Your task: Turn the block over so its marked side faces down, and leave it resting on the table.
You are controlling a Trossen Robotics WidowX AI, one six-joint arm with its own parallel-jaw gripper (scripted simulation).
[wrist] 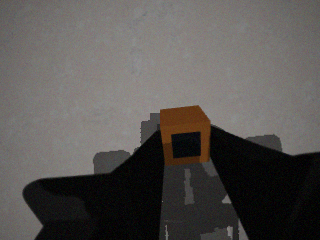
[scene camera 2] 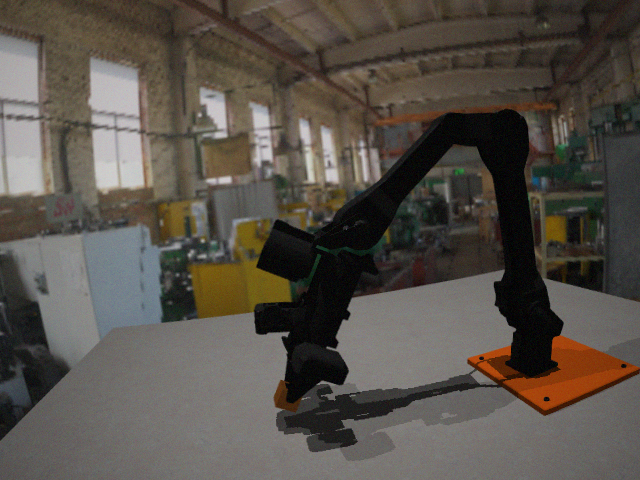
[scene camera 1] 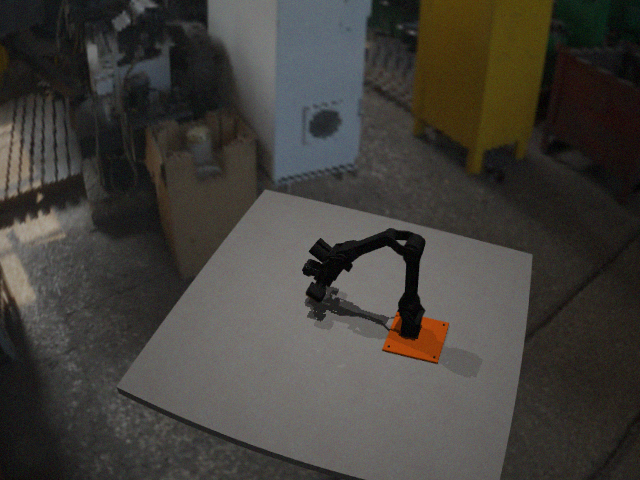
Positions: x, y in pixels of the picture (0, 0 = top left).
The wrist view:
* gripper: 182, 133
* orange block: 185, 131, held by the gripper
